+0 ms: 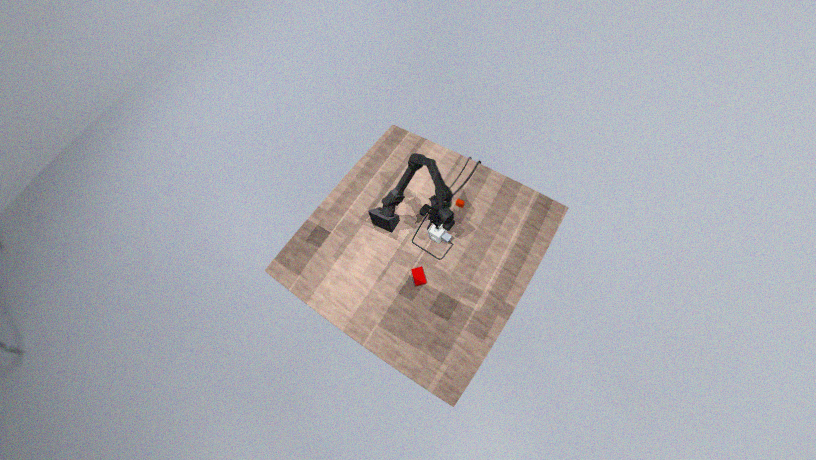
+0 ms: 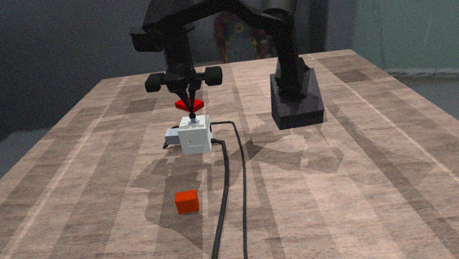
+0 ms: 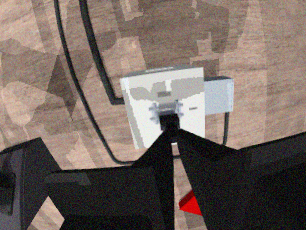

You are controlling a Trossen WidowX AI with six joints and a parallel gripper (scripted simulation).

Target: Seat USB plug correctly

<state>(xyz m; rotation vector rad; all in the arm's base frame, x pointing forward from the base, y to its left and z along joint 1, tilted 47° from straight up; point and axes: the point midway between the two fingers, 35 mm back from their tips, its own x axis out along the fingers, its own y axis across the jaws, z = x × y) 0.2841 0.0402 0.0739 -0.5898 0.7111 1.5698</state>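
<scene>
Right now the black USB plug is 20 mm below my gripper tip. From my gripper tip the other things lie so: red flat block 260 mm to the right, 110 mm below, 50 mm ahead; orange block 240 mm to the left, 100 mm below.
</scene>
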